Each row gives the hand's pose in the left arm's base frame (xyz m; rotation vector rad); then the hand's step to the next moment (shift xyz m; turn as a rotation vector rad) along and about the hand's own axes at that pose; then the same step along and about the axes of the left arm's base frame.
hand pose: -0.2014 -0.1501 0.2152 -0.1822 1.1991 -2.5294
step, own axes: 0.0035 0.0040 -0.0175 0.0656 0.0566 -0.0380
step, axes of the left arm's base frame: -0.0068 0.0092 -0.0143 -0.0573 -0.0287 -0.0696
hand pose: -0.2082 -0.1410 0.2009 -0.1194 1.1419 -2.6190
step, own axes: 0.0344 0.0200 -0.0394 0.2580 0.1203 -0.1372
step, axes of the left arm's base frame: -0.0358 0.0049 -0.0428 -0.2457 -0.0553 -0.1908
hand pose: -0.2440 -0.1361 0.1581 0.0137 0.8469 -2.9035
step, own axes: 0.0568 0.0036 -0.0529 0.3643 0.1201 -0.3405
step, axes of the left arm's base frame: -0.0573 0.0191 -0.0489 -0.3562 0.0422 -0.3666
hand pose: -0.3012 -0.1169 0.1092 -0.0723 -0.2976 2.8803
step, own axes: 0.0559 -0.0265 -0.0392 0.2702 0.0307 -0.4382
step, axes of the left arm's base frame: -0.0450 0.0466 -0.0342 -0.2367 0.1230 -0.4414
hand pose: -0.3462 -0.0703 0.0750 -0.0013 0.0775 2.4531
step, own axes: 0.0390 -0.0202 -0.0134 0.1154 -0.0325 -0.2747
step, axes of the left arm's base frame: -0.0176 0.0396 -0.0153 -0.0738 0.0828 -0.2784
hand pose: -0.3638 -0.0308 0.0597 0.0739 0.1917 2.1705
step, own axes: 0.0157 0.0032 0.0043 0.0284 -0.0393 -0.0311
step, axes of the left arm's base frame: -0.0110 0.0116 0.0045 0.0118 0.0419 -0.0377
